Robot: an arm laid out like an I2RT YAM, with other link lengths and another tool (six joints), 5 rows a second.
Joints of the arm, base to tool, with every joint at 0 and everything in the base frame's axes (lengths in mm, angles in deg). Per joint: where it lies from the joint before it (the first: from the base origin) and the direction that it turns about. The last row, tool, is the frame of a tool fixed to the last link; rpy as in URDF.
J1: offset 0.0 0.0 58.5 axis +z
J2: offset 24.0 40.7 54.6 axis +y
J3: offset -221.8 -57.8 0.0 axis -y
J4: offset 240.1 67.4 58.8 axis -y
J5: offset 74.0 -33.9 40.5 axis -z
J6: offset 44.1 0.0 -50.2 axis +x
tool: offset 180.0 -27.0 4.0 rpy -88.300 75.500 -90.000
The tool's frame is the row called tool.
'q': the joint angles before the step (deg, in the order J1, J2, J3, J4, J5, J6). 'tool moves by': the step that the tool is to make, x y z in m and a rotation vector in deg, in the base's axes. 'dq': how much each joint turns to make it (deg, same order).
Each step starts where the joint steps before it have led.
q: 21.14 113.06 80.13 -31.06 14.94 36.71
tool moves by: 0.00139 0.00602 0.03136 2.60 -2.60 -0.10
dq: 0.04 -4.88 0.03 -1.75 -1.25 0.84
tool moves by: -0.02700 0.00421 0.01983 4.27 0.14 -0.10
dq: 0.04 -8.67 -5.37 -2.34 -3.43 2.17
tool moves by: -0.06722 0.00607 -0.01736 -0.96 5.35 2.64
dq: 4.42 -8.76 -10.79 -3.65 -0.29 2.19
